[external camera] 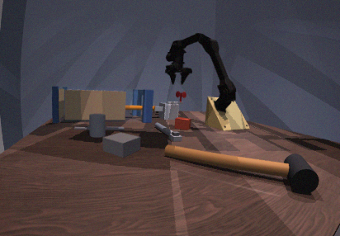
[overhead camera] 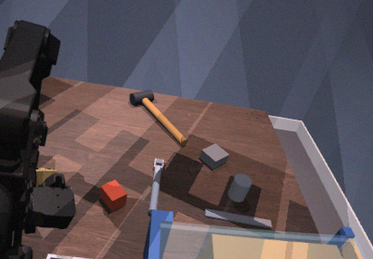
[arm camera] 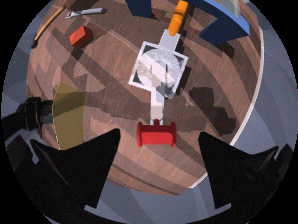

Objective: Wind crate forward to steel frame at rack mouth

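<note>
The red grip is 40 mm behind my gripper tip, 20 mm to the right of it and 80 mm below it. The rest, counted from my gripper tip: flat grey bar 430 mm ahead, 330 mm to the left, 210 mm below; then grey winch 40 mm ahead, 20 mm to the left, 180 mm below; then winch handle 110 mm below.
</note>
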